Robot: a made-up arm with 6 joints.
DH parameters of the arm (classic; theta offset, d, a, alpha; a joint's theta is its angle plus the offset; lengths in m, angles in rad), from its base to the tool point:
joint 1: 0 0.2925 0 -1.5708
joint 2: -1.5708 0 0.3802 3.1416
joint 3: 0 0 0 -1.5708
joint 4: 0 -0.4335 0 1.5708
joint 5: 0 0.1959 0 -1.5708
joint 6: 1.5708 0 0 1.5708
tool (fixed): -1.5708 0 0 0
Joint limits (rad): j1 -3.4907..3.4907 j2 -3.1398..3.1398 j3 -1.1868..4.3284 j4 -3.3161..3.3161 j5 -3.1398..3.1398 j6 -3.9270..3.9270
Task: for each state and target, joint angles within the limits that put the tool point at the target. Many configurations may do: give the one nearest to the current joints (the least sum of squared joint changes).
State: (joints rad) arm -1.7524 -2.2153 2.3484 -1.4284 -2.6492 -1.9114
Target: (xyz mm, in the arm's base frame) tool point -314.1 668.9 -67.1
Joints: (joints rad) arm -1.2222 -1.7179 2.5268 -1.2233 -2.6492 -1.9114
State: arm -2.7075 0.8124 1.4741 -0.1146 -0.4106 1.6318
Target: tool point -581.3 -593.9 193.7
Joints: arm -2.1214 1.6108 1.5689 -0.3409 -0.4106 1.6318
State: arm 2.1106 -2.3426 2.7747 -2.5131 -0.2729 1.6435
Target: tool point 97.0 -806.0 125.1
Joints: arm 1.8693 -1.5545 2.2766 -2.3991 -0.2729 1.6435
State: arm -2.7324 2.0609 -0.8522 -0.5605 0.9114 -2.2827
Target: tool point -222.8 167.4 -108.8
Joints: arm -3.0279 1.5809 -0.3166 -0.2101 0.9114 -2.2827
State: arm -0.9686 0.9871 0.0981 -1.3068 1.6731 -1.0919
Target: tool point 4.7 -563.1 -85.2
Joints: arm -1.4076 1.4283 0.6375 -1.1116 1.6731 -1.0919
